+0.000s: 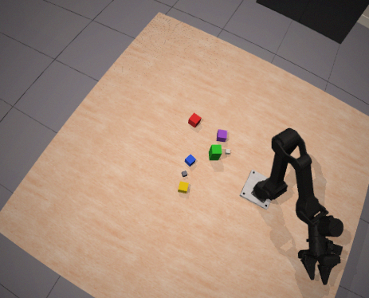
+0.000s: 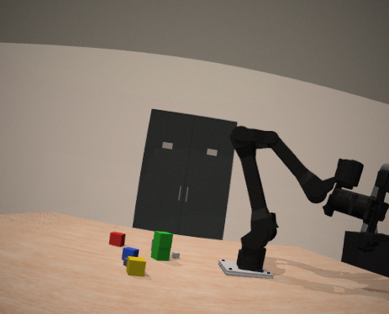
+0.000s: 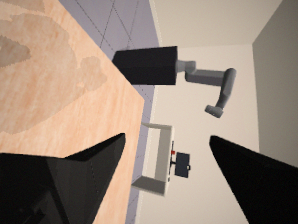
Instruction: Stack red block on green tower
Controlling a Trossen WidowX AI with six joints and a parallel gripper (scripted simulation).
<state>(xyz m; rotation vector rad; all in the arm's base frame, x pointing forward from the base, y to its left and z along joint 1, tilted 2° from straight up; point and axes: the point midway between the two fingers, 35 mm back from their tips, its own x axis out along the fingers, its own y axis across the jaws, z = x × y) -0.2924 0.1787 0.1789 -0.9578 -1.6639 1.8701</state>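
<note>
My gripper tip is now 72 cm short of the red block, 28 cm to the left of it and 15 cm above it. Round my gripper tip: green block: 56 cm ahead, 21 cm to the right, 15 cm below; then yellow block: 57 cm ahead, 2 cm to the right, 16 cm below; then small white cube: 53 cm ahead, 26 cm to the right, 16 cm below.
</note>
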